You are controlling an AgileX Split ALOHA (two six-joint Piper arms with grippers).
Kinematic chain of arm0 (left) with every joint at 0, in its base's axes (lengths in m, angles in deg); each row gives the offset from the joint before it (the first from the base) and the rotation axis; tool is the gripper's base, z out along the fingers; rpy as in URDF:
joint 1: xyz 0 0 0.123 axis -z
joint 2: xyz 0 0 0 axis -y
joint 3: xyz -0.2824 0 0.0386 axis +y
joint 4: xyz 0.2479 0 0.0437 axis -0.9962 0 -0.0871
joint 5: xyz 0 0 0 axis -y
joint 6: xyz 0.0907 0 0.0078 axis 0.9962 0 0.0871
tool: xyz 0 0 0 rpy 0 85 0
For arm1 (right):
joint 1: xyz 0 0 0.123 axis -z
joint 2: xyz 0 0 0 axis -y
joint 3: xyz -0.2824 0 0.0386 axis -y
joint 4: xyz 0.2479 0 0.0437 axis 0.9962 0 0.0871
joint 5: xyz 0 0 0 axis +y
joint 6: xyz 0.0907 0 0.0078 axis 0.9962 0 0.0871
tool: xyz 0 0 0 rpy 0 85 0
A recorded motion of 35 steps. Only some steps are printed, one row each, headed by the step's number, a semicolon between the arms.
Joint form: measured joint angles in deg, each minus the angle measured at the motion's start. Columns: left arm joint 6, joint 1, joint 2, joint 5, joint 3, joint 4; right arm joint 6, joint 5, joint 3, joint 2, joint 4, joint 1.
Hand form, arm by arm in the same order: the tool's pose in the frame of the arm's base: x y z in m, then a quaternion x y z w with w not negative. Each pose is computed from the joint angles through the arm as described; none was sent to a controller.
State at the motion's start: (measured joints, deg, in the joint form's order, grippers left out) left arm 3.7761 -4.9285 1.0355 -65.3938 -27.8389 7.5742; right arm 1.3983 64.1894 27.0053 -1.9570 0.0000 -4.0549
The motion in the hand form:
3: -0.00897 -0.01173 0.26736 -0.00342 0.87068 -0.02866 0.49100; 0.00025 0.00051 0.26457 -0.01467 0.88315 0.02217 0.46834
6: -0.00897 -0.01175 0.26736 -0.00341 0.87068 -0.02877 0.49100; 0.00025 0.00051 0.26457 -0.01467 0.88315 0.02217 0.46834
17: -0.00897 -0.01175 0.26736 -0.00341 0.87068 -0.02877 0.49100; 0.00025 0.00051 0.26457 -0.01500 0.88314 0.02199 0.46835
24: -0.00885 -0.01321 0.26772 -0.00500 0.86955 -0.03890 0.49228; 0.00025 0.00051 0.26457 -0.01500 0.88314 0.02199 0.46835
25: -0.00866 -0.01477 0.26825 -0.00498 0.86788 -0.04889 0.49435; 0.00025 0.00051 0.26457 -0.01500 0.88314 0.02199 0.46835
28: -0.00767 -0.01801 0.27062 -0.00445 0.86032 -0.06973 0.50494; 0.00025 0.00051 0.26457 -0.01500 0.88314 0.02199 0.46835
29: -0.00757 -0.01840 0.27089 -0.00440 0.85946 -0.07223 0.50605; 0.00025 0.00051 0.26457 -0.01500 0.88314 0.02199 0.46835
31: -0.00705 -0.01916 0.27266 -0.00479 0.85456 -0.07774 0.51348; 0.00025 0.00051 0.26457 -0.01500 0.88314 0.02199 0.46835
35: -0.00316 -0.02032 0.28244 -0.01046 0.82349 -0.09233 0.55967; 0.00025 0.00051 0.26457 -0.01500 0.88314 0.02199 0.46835
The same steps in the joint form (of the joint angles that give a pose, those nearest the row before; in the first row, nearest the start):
3: 0.00 0.00 0.00 0.00 0.00 0.00; 0.00 0.00 0.00 0.06 0.35 0.77
6: 0.00 0.00 0.00 0.00 0.00 0.01; 0.00 0.00 0.00 0.06 0.35 0.77
17: 0.00 0.00 0.00 0.00 0.00 0.01; -0.04 0.00 0.00 0.06 0.35 0.77
24: -0.29 0.00 0.00 0.13 0.00 1.05; -0.04 0.00 0.00 0.06 0.35 0.77
25: -0.38 0.00 0.00 0.37 0.00 2.17; -0.04 0.00 0.00 0.06 0.35 0.77
28: -0.38 0.00 0.00 1.70 0.00 4.65; -0.04 0.00 0.00 0.06 0.35 0.77
29: -0.37 0.00 0.00 1.85 0.00 4.95; -0.04 0.00 0.00 0.06 0.35 0.77
31: -0.38 0.00 0.00 2.76 -0.07 5.63; -0.04 0.00 0.00 0.06 0.35 0.77
35: -0.38 0.00 0.00 8.97 -0.16 7.68; -0.04 0.00 0.00 0.06 0.35 0.77

